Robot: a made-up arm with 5 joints.
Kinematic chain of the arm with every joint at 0, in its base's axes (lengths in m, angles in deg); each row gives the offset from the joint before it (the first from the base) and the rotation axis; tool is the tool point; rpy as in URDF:
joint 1: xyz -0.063 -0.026 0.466 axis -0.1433 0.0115 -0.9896
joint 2: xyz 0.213 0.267 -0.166 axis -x
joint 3: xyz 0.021 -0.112 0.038 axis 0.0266 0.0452 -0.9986
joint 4: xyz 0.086 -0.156 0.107 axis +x
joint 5: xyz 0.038 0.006 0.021 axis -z
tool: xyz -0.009 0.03 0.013 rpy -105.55 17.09 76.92
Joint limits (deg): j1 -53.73..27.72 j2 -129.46..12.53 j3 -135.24..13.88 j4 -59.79..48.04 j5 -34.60..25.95
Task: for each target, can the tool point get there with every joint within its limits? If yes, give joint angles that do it. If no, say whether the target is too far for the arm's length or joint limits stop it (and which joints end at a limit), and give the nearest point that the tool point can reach.
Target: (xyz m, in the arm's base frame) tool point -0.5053 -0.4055 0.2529
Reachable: no: joint limits stop it (at a limit: joint 1, joint 3, joint 4, joint 5) | nearest point 0.1555 -0.2452 0.2736 | short by 0.680 m
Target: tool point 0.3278 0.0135 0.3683
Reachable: yes | joints 1.81 -36.19 -40.50 -4.17 -13.96
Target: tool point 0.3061 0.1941 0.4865
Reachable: yes | joints -10.27 -11.65 -61.15 25.02 3.46
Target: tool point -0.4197 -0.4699 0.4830
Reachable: no: joint limits stop it (at a limit: joint 1, joint 3, joint 4, joint 5) | nearest point 0.1592 -0.2358 0.3696 | short by 0.635 m
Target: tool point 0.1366 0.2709 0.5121
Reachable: yes | joints -18.75 -25.62 -120.48 19.62 -13.05
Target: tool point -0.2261 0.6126 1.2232
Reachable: no: too far | nearest point -0.1185 0.4611 0.5590 | short by 0.690 m
